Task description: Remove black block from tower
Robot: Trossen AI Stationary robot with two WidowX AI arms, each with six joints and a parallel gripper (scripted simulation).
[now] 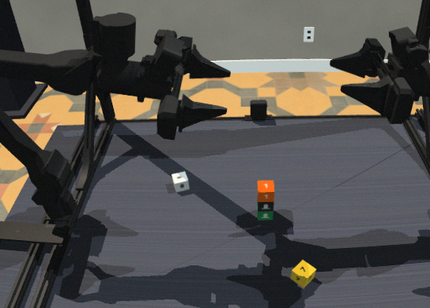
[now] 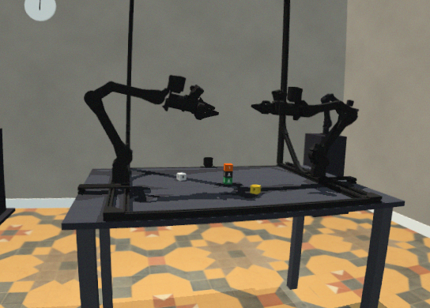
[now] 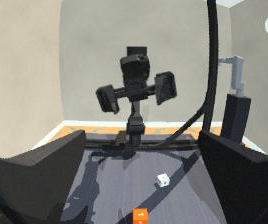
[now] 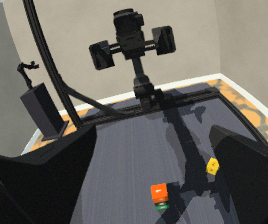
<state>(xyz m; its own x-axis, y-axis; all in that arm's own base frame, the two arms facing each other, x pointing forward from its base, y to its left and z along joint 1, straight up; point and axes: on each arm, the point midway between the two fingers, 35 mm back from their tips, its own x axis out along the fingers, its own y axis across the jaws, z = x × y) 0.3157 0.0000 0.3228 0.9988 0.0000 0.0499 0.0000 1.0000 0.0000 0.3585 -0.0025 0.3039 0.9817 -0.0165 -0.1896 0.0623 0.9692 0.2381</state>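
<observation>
My right gripper is now 25 cm above the orange block, 10 cm to the right of it and 1 cm past it. Also, from my right hand: yellow block (31 cm below, 16 cm to the left, 15 cm ahead).
</observation>
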